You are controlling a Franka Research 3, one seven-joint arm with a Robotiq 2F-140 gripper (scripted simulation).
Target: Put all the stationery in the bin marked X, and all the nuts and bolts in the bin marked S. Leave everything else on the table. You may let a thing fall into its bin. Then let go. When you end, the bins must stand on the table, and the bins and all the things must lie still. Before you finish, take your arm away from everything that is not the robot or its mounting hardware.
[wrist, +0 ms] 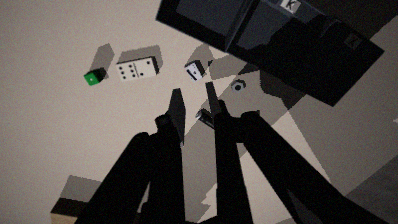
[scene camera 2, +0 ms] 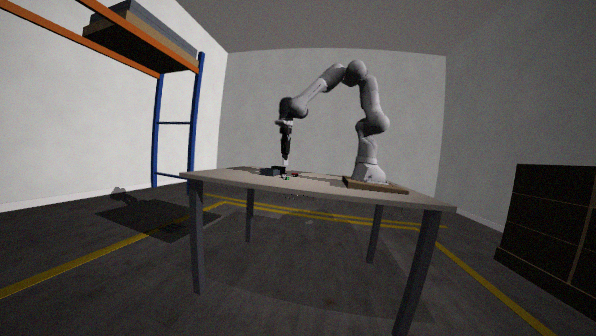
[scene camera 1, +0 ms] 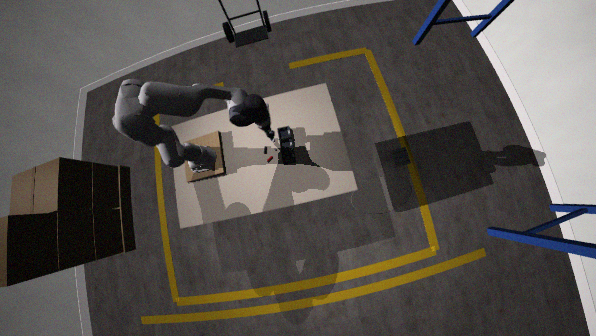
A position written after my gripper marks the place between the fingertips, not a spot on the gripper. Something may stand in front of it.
Note:
I see my gripper (wrist: 195, 96), a bin (wrist: 278, 44) and a white domino (wrist: 140, 68).

